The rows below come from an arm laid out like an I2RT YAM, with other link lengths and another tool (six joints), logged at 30 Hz.
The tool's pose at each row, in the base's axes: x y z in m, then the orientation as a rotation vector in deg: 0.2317 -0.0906 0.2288 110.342 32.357 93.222; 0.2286 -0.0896 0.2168 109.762 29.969 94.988; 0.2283 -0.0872 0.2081 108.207 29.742 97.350; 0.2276 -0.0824 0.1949 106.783 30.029 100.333; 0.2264 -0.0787 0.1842 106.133 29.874 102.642; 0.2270 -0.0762 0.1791 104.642 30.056 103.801; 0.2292 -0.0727 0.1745 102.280 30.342 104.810; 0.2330 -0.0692 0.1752 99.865 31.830 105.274; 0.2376 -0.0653 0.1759 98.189 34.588 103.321; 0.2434 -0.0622 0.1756 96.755 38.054 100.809; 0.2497 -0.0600 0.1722 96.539 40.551 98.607; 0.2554 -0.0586 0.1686 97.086 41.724 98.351
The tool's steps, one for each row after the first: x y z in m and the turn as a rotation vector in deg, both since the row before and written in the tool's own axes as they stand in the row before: -0.0089 -0.0084 -0.0018 -1.358 0.746 1.638; -0.0053 -0.0073 0.0001 -0.559 1.970 0.551; -0.0075 -0.0119 -0.0006 0.011 2.429 0.774; -0.0063 -0.0094 -0.0013 0.087 1.624 1.011; -0.0026 -0.0051 0.0004 -0.476 1.305 -0.204; -0.0015 -0.0057 0.0018 -0.940 1.580 -0.776; 0.0027 -0.0027 0.0035 -0.342 1.567 -1.554; 0.0030 -0.0030 0.0044 0.360 0.147 -3.055; 0.0018 -0.0030 0.0056 0.909 -0.078 -3.489; -0.0008 -0.0045 0.0059 1.115 -0.582 -2.279; -0.0013 -0.0040 0.0055 1.029 -0.004 -0.238
